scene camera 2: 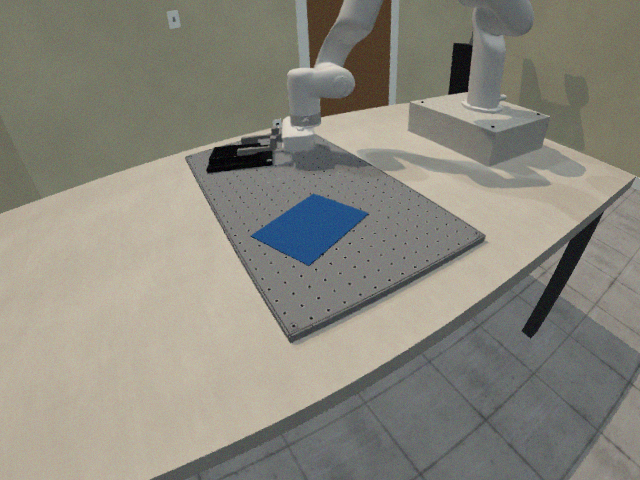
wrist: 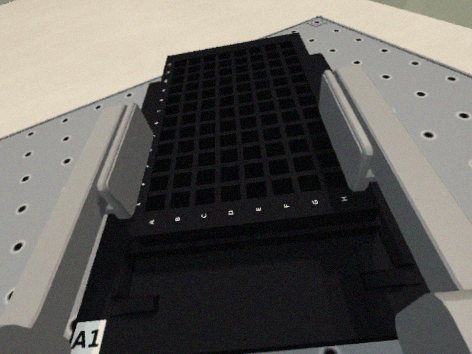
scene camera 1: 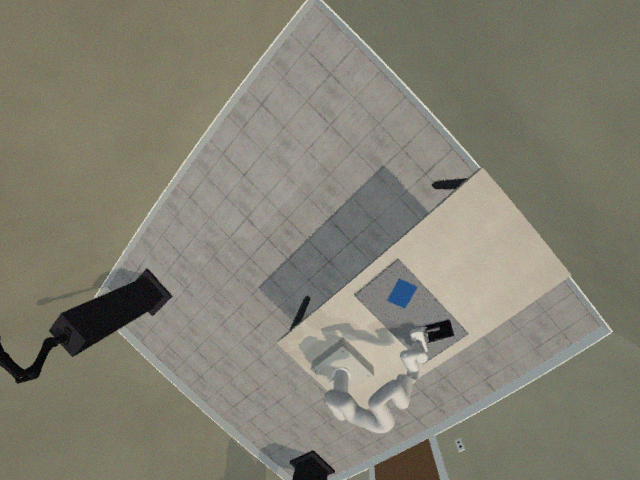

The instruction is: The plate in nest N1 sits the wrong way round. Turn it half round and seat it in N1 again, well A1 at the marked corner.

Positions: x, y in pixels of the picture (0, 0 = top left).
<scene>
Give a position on a black well plate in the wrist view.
At 240, 158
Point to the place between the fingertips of my gripper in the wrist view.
230, 104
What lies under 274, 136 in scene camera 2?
My gripper.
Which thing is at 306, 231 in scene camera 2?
A flat blue square.
</scene>
